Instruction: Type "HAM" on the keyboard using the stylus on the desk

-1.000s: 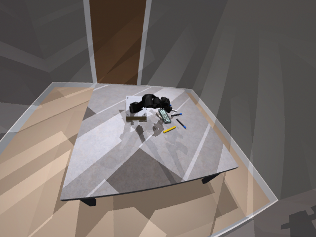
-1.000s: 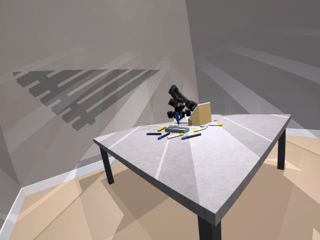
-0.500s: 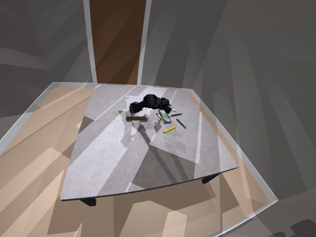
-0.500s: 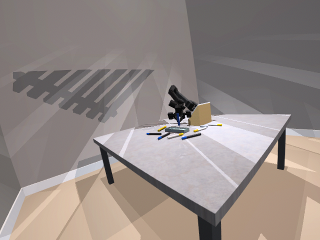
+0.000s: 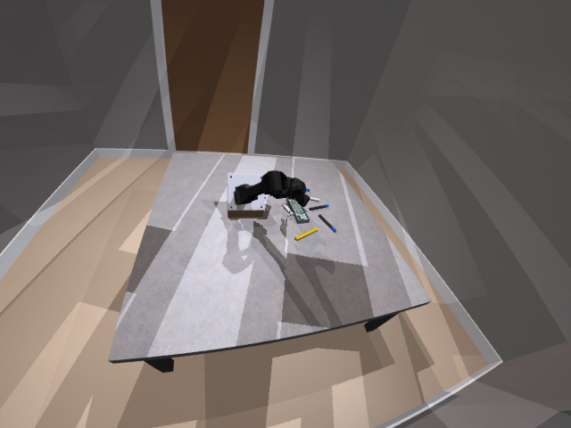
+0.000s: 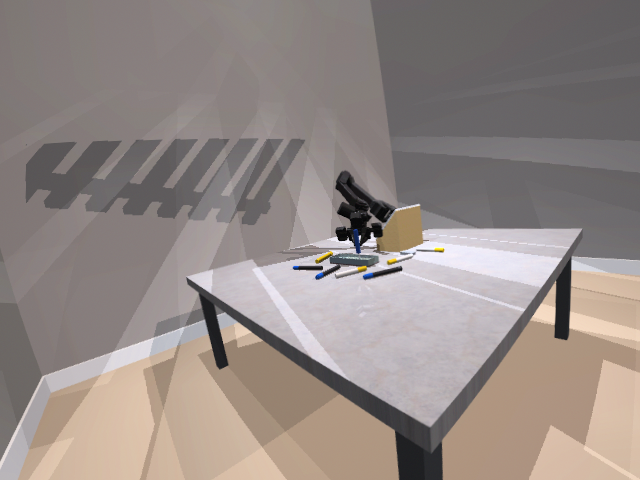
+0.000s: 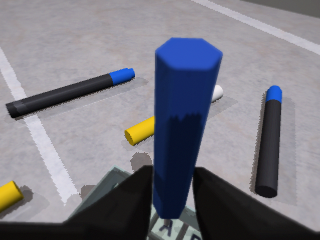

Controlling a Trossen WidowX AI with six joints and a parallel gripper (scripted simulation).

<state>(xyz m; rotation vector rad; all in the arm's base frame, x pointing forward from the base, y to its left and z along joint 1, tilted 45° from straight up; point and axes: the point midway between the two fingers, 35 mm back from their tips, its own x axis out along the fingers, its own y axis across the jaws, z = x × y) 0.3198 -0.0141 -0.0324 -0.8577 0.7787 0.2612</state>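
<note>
Now: the blue stylus 20 mm below my gripper tip. Also, from my gripper tip: M key: 120 mm to the right, 60 mm below.
</note>
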